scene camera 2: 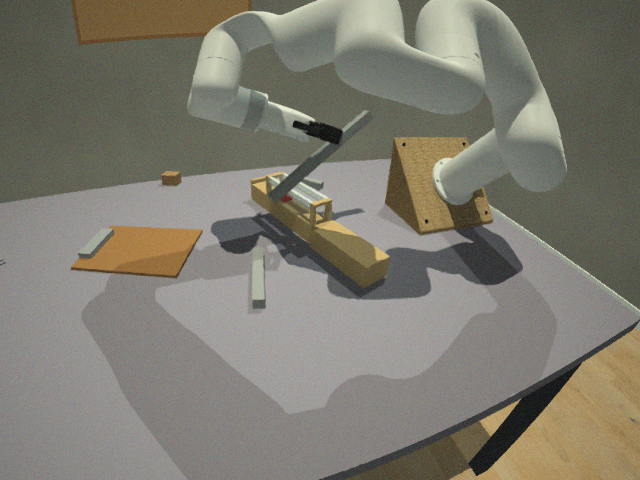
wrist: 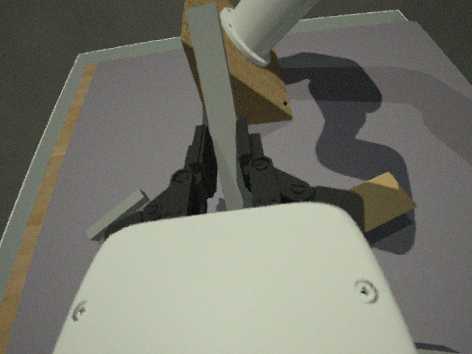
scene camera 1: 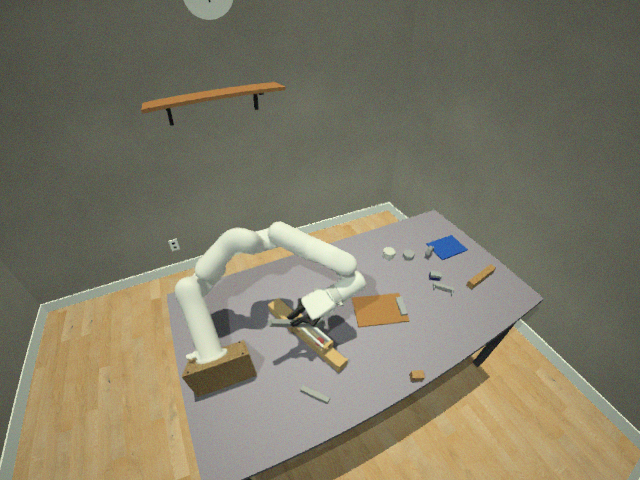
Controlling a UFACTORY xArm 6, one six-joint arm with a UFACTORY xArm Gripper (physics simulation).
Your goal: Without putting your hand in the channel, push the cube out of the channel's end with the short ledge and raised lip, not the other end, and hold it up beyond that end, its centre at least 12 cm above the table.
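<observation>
My gripper (scene camera 1: 292, 319) (scene camera 2: 336, 135) (wrist: 226, 138) is shut on a grey bar (scene camera 1: 279, 322) (scene camera 2: 310, 162) (wrist: 215, 65), above the channel and outside it. The bar slants; in scene view 2 its lower end is at the channel, partly over the red cube (scene camera 1: 320, 340) (scene camera 2: 285, 198). I cannot tell whether they touch. The cube sits low under the pale rails, near the channel's far end in scene view 2. The wooden channel (scene camera 1: 336, 359) (scene camera 2: 351, 242) (wrist: 385, 200) has a long solid block at its near end there and a shorter stretch at the far end; the lip is too small to make out.
One loose grey bar (scene camera 2: 258, 279) lies beside the channel; another (scene camera 1: 314, 393) (scene camera 2: 315, 182) (wrist: 117, 215) lies on its other side. An orange board (scene camera 1: 379, 310) (scene camera 2: 149, 250), a small wooden block (scene camera 1: 417, 375) (scene camera 2: 170, 178) and the arm's wedge base (scene camera 1: 219, 369) (scene camera 2: 429, 180) (wrist: 250, 90) stand around.
</observation>
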